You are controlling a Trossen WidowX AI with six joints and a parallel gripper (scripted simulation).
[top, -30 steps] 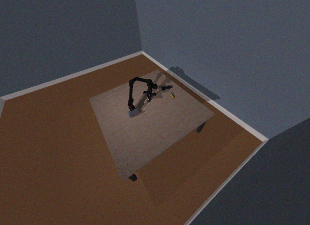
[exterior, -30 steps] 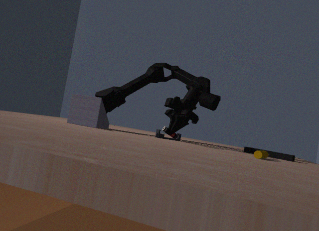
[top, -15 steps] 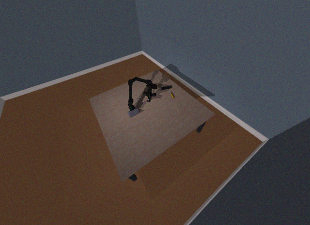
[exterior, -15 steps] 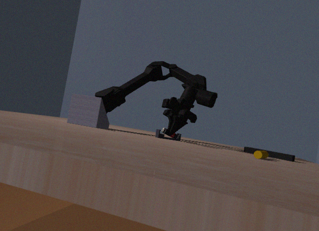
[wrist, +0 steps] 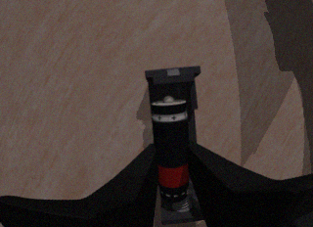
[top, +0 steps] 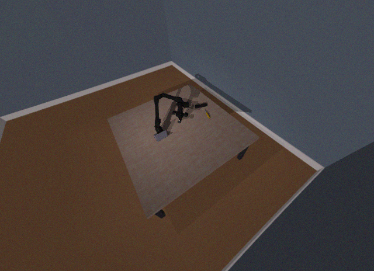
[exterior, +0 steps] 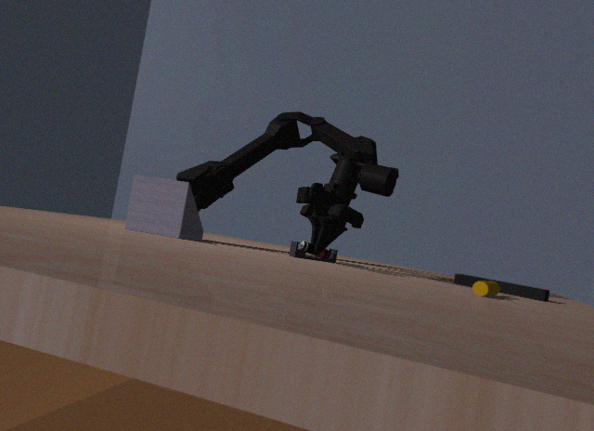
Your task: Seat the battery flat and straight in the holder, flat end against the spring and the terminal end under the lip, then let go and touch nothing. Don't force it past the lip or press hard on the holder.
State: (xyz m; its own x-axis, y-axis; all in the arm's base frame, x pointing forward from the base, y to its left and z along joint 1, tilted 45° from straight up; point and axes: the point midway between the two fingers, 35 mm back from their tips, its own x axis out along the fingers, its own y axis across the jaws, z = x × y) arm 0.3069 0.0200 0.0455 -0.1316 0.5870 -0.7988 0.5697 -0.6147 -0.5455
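The battery lies 10 mm above my gripper tip. From my gripper tip the other things lie so: flat black bar: 360 mm ahead, 30 mm to the left.
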